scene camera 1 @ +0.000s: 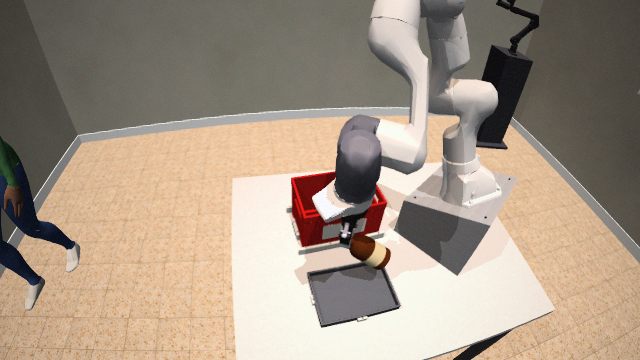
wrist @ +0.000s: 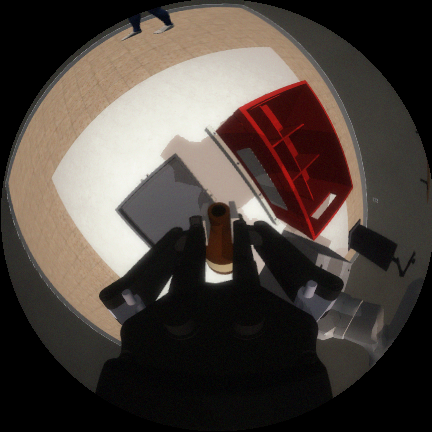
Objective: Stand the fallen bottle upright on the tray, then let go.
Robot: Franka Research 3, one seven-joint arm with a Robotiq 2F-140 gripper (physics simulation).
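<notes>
A brown bottle with a cream label is held by its neck in my gripper, which is shut on it. In the scene view the bottle is tilted, with its neck at the upper left and its base toward the lower right. It is above the table, between the red crate and the tray, and its base overlaps the tray's back edge in that view. The dark grey tray lies flat on the table, with no bottle standing on it. The bottle's neck is partly hidden by the fingers in the scene view.
A red crate with dividers stands behind the tray, beneath my wrist in the scene view. The robot's grey base block is to the right on the white table. A person is on the floor at the left.
</notes>
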